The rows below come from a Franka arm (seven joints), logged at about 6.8 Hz.
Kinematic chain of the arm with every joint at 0, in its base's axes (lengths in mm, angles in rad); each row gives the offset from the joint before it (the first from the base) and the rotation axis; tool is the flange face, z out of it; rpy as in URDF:
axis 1: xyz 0 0 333 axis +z
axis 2: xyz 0 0 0 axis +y
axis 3: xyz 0 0 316 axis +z
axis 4: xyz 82.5 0 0 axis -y
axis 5: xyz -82.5 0 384 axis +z
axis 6: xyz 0 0 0 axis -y
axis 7: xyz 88 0 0 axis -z
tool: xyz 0 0 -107 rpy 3.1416 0 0
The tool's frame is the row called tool.
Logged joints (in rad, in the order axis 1, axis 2, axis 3, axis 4, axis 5, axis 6, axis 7), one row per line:
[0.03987 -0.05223 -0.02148 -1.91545 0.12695 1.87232 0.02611]
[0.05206 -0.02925 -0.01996 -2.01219 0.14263 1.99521 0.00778]
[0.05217 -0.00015 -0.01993 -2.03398 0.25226 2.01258 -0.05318]
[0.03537 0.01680 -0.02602 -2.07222 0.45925 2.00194 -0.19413]
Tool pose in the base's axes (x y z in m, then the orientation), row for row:
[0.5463 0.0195 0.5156 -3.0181 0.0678 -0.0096]
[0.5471 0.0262 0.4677 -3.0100 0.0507 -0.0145]
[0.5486 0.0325 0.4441 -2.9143 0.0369 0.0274]
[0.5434 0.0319 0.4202 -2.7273 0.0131 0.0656]
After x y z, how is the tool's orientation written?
As a rotation vector, in radians.
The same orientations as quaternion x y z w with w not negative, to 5 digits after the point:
[-0.99786 0.02242 -0.00317 0.06132]
[-0.99770 0.01681 -0.00481 0.06552]
[-0.99345 0.01258 0.00934 0.11322]
[-0.97841 0.00470 0.02353 0.20527]

